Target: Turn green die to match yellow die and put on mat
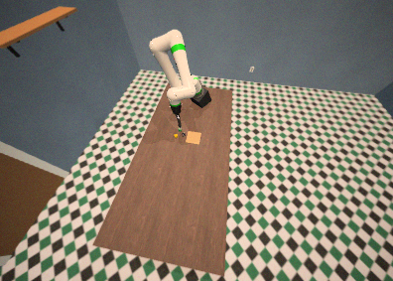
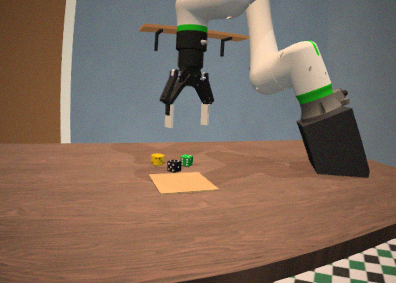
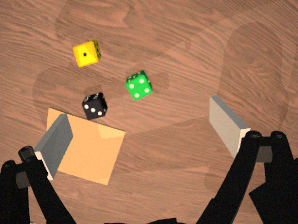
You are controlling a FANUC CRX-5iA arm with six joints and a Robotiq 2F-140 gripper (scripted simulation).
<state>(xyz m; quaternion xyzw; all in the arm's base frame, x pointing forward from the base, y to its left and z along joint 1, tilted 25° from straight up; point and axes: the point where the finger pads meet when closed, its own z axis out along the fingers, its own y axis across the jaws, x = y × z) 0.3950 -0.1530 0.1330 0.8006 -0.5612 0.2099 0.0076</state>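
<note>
The green die lies 120 mm below my hand. Also, from my hand: yellow die (120 mm below, 80 mm ahead, 30 mm to the right); black die (120 mm below, 60 mm ahead, 50 mm to the left); mat (150 mm to the left, 130 mm below, 90 mm ahead).
</note>
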